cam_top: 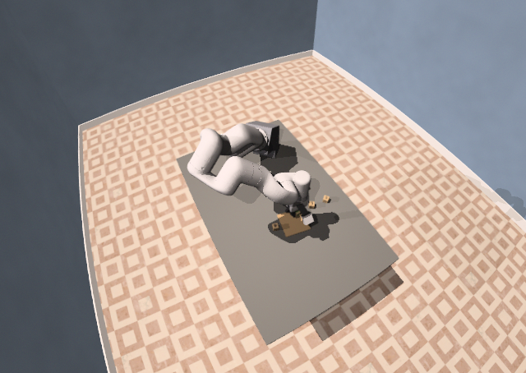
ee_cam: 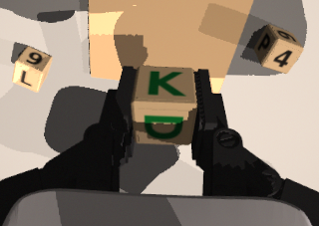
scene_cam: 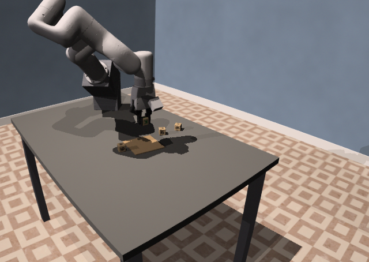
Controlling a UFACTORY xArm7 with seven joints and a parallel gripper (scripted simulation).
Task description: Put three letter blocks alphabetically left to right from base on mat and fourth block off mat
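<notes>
Right now the tan mat is 120 mm below my hand, 10 mm to the left of it and 10 mm behind it.
</notes>
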